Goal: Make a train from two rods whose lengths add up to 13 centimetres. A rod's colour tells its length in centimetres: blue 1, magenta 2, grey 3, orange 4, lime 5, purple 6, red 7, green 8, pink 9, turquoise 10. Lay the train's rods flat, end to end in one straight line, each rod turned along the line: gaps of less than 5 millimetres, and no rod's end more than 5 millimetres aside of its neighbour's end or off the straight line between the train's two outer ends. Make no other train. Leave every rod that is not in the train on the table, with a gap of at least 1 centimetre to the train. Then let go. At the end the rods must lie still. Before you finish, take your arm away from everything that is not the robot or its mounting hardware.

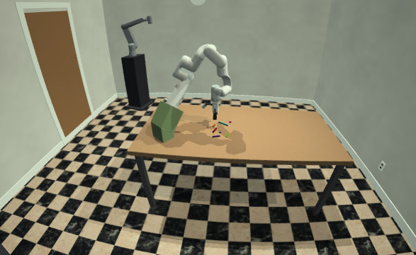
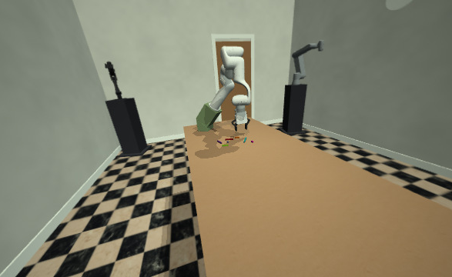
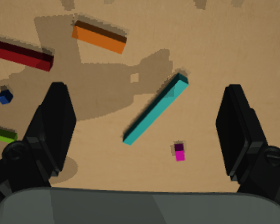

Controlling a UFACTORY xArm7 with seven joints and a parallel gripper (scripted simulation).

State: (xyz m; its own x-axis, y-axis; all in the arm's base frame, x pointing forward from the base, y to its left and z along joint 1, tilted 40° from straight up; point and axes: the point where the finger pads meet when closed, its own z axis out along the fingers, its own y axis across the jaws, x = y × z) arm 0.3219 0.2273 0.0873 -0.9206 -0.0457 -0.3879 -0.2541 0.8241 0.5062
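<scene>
The purple rod is 19 cm to the right of my hand, 8 cm ahead of it and 7 cm below it. Round my hand: red rod (11 cm to the right, 7 cm below, 3 cm ahead); then orange rod (7 cm below, 4 cm to the right); then turquoise rod (7 cm below, 7 cm ahead, 2 cm to the left).
</scene>
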